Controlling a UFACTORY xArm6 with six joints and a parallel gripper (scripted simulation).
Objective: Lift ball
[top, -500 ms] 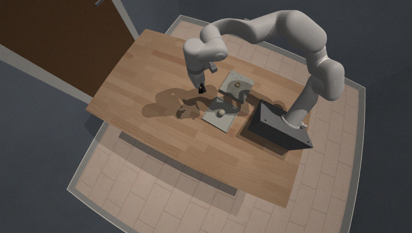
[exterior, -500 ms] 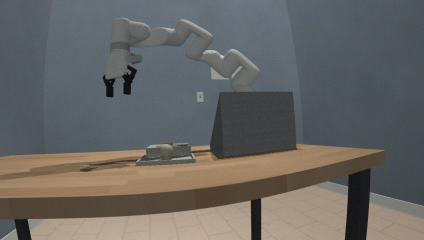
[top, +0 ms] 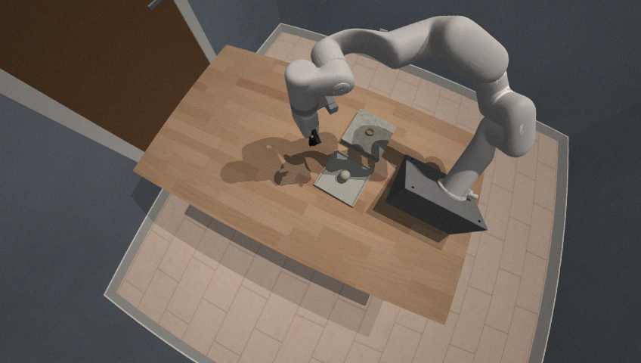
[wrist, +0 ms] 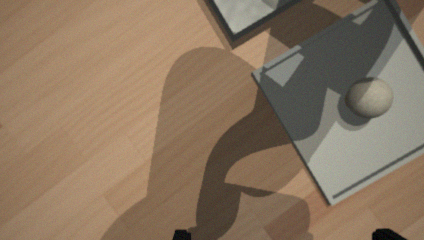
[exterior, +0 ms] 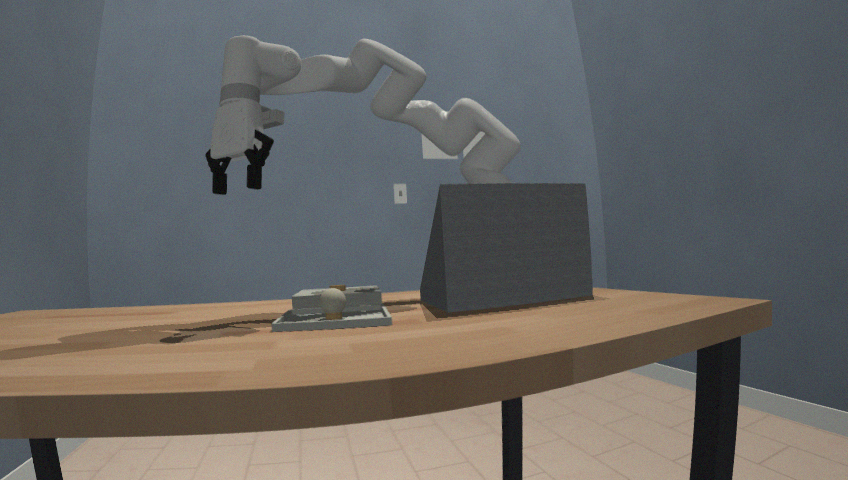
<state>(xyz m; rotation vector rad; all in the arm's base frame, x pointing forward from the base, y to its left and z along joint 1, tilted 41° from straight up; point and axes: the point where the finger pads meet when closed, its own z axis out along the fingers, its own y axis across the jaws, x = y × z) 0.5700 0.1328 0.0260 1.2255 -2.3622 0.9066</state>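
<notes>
Right now the speckled ball is 170 mm behind my hand, 10 mm to the left of it and 210 mm below it. The rest, counted from my hand: flat grey tray 170 mm behind, 10 mm to the left, 240 mm below.
</notes>
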